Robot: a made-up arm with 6 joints.
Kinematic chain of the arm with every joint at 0, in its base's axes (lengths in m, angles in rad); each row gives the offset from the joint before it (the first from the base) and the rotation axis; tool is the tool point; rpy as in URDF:
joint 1: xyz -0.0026 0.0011 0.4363 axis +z
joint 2: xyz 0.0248 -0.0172 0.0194 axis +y
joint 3: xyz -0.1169 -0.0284 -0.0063 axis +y
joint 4: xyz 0.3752 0.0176 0.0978 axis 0.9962 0 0.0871
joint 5: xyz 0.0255 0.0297 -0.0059 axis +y
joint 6: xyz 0.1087 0.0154 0.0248 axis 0.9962 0 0.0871
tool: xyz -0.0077 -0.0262 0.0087 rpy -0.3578 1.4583 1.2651
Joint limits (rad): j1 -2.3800..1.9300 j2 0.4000..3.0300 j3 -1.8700..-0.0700 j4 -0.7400..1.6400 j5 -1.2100..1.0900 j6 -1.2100..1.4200
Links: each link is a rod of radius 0.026 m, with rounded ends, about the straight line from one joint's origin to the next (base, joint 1, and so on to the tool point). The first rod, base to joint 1, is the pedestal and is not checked.
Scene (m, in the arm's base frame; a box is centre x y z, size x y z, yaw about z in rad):
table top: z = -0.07
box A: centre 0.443 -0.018 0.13 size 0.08 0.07 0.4 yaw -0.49
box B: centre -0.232 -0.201 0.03 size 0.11 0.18 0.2 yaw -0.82
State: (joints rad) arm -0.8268 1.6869 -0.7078 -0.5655 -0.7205 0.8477
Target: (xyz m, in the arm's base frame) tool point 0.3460 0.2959 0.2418
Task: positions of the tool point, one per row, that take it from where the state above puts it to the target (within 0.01 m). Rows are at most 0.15 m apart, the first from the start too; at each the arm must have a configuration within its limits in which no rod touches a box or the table.
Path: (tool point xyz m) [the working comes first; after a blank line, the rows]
Joints at the target: 0.6582 2.0497 -1.0680 -0.5892 -0.6409 0.8913
Straight joint move there: touches box A.

1: 0.2732 -0.2366 0.1730
2: 0.2283 -0.1732 0.0986
3: 0.1637 -0.1066 0.0438
4: 0.0826 -0.0430 0.0121
5: 0.1729 -0.0466 0.0280
6: 0.2611 -0.0069 0.0602
7: 0.3286 0.0721 0.1077
8: 0.3600 0.1788 0.1690
9: 0.3460 0.2959 0.2418

